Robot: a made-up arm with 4 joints.
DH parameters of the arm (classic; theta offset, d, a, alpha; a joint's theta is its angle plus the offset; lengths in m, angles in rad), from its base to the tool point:
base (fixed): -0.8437 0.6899 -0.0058 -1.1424
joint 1: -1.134 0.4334 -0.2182 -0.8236
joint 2: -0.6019 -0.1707 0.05 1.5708
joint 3: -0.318 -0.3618 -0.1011 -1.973
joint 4: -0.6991 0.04 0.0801 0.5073
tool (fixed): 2.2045 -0.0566 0 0
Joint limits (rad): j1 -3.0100..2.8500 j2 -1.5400..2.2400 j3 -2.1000..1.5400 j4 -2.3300..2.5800
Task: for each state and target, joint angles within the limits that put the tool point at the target. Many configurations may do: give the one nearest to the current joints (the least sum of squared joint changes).
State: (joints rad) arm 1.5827 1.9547 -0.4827 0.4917
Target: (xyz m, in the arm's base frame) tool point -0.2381 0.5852 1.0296
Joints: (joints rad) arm 1.2858 2.2400 -0.6135 0.9095
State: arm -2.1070 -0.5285 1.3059 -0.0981
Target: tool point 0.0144 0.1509 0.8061
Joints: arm -1.3816 -0.2767 1.3453 0.7182
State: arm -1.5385 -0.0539 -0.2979 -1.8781
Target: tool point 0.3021 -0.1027 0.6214
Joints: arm -1.1591 0.4598 0.0995 -2.0822
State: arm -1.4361 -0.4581 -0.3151 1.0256
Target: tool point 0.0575 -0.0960 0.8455
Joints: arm -1.7323 0.2065 -0.6885 1.5351
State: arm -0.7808 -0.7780 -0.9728 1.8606
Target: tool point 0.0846 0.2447 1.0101
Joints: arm -0.6368 -1.0070 -0.6583 1.7603
